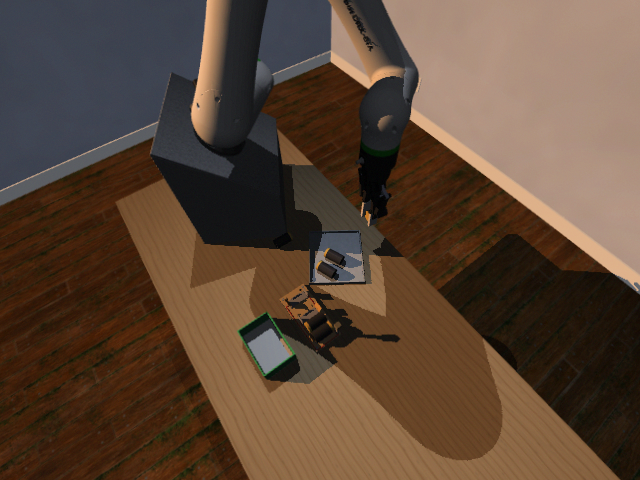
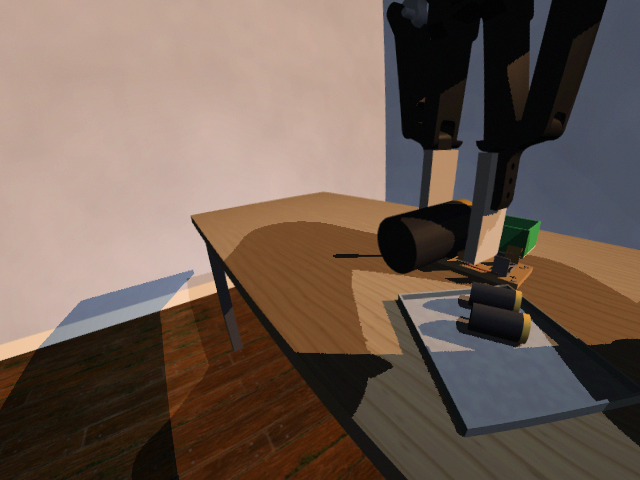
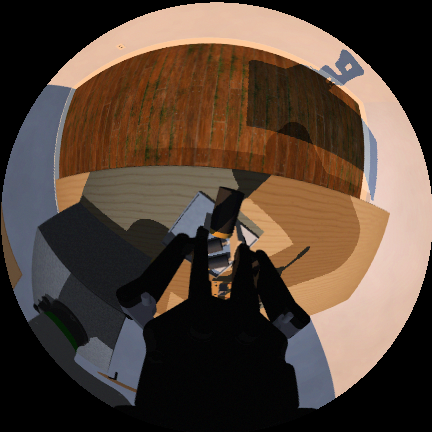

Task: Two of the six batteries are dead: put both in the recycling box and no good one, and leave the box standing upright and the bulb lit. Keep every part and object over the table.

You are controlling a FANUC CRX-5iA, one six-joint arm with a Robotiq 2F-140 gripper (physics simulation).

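Places are measured from the arm's base along level axes (x left, y up, z ahead), in centimetres.
Pixels of known places: gripper, fingertip midpoint: [image 1: 368,219] [image 2: 454,247] [image 3: 220,224]; arm's base, link origin: [image 3: 67,323].
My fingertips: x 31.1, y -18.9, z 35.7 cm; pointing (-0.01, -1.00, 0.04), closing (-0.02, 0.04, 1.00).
For each thing: its top centre in the pictures, then the offset to it from my fingertips. Level surfaces: height alone.
- dark battery, top centre: [image 2: 434,204] [image 3: 226,216] dx +2.6, dy +3.4, dz +0.0 cm
- tray, top centre: [image 2: 496,333] [image 3: 208,241] [image 1: 335,255] dx -11.3, dy -13.3, dz -0.1 cm
- circuit board, surface height: dy -13.5 cm
- dark shape, top centre: [image 1: 282,237] dx -24.5, dy -11.1, dz -13.7 cm
- green recycling box, top centre: [image 2: 499,219] [image 1: 265,342] dx -43.4, dy -8.5, dz +17.1 cm
- table, surface height: dy -14.6 cm
My gripper [image 1: 367,212] [image 2: 457,222] [image 3: 220,224] is shut on a dark battery [image 2: 423,237] [image 3: 227,207] with a yellow end, held sideways in the air near the tray [image 1: 364,268] [image 2: 516,382] [image 3: 187,215]. Two batteries lie in the tray: one [image 1: 334,256] and another [image 1: 326,269]. Two more, one [image 1: 314,322] and another [image 1: 324,332], sit on the circuit board [image 1: 297,304] [image 2: 522,276]. A dark shape [image 1: 282,239] by the pedestal looks like a battery in shadow. The green recycling box [image 1: 280,366] [image 2: 524,237] stands upright; no battery shows inside. I cannot tell whether the bulb is lit.
The dark pedestal [image 1: 242,201] stands on the table [image 1: 413,413] behind the tray. The circuit board lies between the tray and the green box, close to both. The long table edge runs near the tray on the gripper's side, with the wooden floor [image 1: 465,206] beyond.
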